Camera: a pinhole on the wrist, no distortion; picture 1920 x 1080 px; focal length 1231.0 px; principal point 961.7 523.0 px. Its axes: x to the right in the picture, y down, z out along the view. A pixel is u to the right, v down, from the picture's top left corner.
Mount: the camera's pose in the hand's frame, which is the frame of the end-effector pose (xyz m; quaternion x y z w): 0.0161 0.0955 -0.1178 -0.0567 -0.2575 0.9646 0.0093
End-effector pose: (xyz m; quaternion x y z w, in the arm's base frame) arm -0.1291 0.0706 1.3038 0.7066 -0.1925 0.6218 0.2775
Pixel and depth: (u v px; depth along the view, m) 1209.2 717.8 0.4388
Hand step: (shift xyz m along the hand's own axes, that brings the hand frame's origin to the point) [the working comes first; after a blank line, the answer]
In the camera's frame: 0.0882 0.0694 0.4388

-0.1209 -0.1781 0.2162
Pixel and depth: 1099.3 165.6 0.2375
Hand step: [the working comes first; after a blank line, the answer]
In the camera's frame: 0.0265 -0.0690 0.2375

-0.0382 0.0388 0.1182
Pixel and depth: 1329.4 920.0 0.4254
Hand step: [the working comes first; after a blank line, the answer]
In the camera's frame: 0.1271 0.1372 0.4254

-0.1572 -0.2284 0.1669
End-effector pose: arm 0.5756 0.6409 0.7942 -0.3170 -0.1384 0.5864 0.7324
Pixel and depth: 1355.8 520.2 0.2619
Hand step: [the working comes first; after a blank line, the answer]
In the camera's frame: 0.0838 -0.0006 0.2619

-0.0971 -0.0299 0.0992
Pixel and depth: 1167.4 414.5 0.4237
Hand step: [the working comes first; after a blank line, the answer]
In the camera's frame: 0.0708 -0.0373 0.4237

-0.1030 -0.0788 0.2582
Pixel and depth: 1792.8 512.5 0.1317
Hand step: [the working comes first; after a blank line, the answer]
In the camera's frame: 0.0889 -0.0011 0.1317

-0.0873 0.0354 -0.0132
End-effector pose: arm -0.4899 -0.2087 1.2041 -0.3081 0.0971 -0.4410 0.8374
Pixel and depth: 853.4 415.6 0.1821
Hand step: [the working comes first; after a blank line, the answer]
In the camera's frame: -0.0160 -0.0159 0.1821

0.0110 0.0183 0.0486
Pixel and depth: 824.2 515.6 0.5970
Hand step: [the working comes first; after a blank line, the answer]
In the camera's frame: -0.0667 -0.0036 0.5970

0.0141 -0.2005 0.4050
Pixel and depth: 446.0 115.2 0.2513
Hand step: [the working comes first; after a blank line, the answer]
In the camera's frame: -0.1053 -0.0832 0.2513

0.0911 0.0382 0.1510
